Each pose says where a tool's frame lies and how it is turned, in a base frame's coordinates. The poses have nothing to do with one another.
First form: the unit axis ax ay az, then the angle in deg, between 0 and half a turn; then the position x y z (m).
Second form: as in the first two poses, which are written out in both.
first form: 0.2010, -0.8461, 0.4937, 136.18, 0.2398, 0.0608, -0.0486
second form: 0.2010, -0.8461, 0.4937, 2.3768, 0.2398, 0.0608, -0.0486
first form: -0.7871, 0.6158, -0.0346, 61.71, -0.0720, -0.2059, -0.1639
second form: -0.7871, 0.6158, -0.0346, 1.0770, -0.0720, -0.2059, -0.1639
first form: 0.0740, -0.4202, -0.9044, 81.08, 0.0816, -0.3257, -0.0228
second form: 0.0740, -0.4202, -0.9044, 1.4151, 0.0816, -0.3257, -0.0228
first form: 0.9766, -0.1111, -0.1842, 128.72, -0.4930, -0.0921, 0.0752
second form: 0.9766, -0.1111, -0.1842, 2.2466, -0.4930, -0.0921, 0.0752
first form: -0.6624, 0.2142, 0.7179, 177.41, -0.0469, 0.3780, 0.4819
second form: -0.6624, 0.2142, 0.7179, 3.0964, -0.0469, 0.3780, 0.4819
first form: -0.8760, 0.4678, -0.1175, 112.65, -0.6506, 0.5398, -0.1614
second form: -0.8760, 0.4678, -0.1175, 1.9661, -0.6506, 0.5398, -0.1614
